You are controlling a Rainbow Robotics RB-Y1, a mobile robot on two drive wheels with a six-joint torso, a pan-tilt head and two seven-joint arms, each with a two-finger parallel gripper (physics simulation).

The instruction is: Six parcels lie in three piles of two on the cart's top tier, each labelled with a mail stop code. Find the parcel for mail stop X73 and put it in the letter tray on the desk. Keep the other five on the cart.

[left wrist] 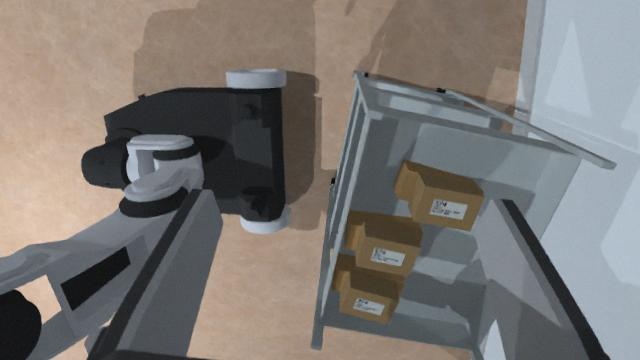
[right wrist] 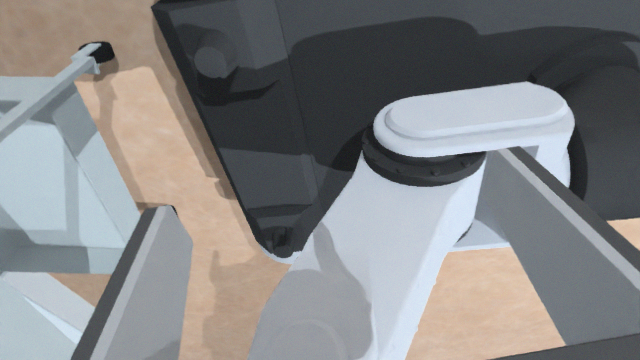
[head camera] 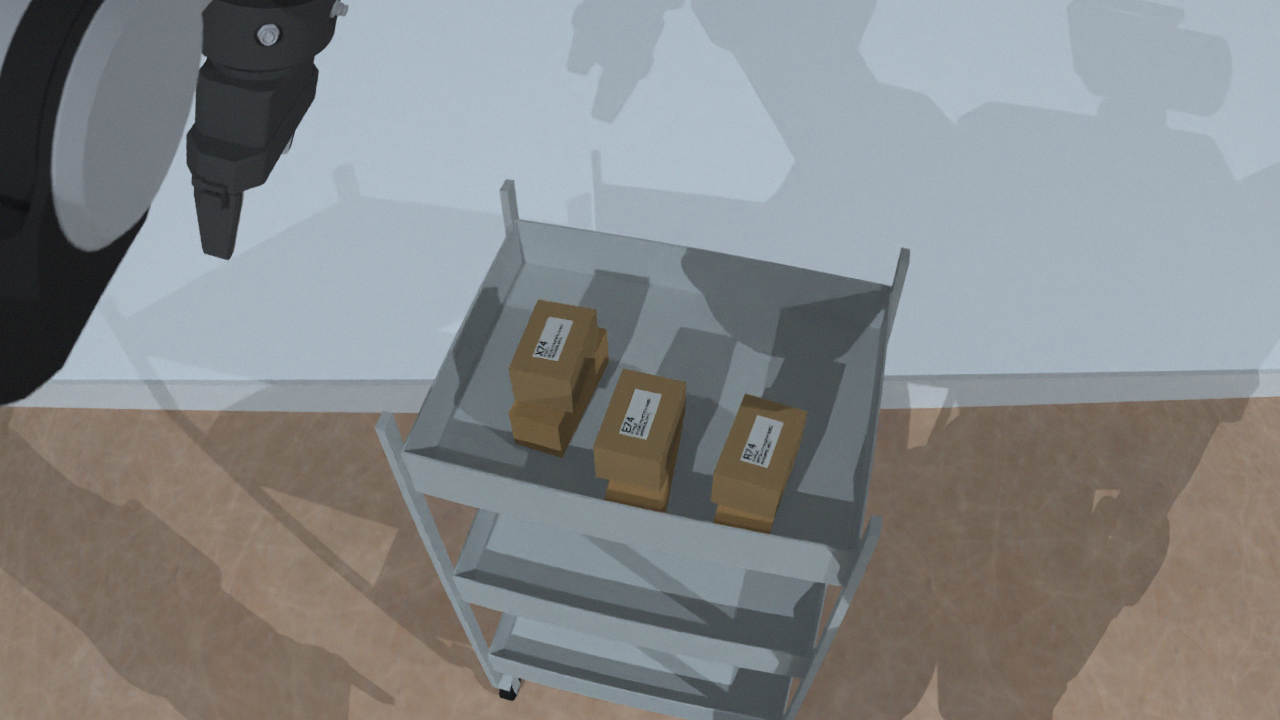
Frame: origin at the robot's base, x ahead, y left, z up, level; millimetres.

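Seen in the pictures: left gripper, fingertip midpoint: (left wrist: pixel 348 211) (head camera: pixel 248 197); right gripper, fingertip midpoint: (right wrist: pixel 334 198).
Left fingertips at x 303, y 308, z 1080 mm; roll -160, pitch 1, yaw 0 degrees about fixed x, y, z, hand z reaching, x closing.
Observation:
Offsets run from my left fingertips to a thing's top centre.
Three piles of two brown parcels stand on the cart's (head camera: pixel 617 517) (left wrist: pixel 400 336) top tier. In the head view, the top parcels read X74 @(dx +156, dy -163, dz -314 mm) (head camera: pixel 528 358) at left, E74 @(dx +75, dy -253, dz -314 mm) (head camera: pixel 617 452) in the middle and R74 @(dx +53, dy -361, dz -314 mm) (head camera: pixel 742 483) at right. The lower parcels @(dx +158, dy -164, dz -364 mm) (head camera: pixel 539 431) @(dx +73, dy -257, dz -364 mm) (head camera: pixel 637 495) @(dx +53, dy -360, dz -364 mm) (head camera: pixel 744 516) show partly, their labels hidden. No X73 label shows. My left gripper (head camera: pixel 217 237) (left wrist: pixel 348 211) is open and empty, up and left of the cart in the head view. My right gripper (right wrist: pixel 334 198) is open and empty, away from the parcels. The desk and letter tray do not show.
A pale wall (head camera: pixel 447 89) stands behind the cart. The cart's corner posts (head camera: pixel 897 277) (head camera: pixel 509 205) rise above its rim. My dark mobile base (left wrist: pixel 215 115) (right wrist: pixel 375 55) stands beside the cart. Two lower tiers (head camera: pixel 626 626) (head camera: pixel 617 682) lie under the top one.

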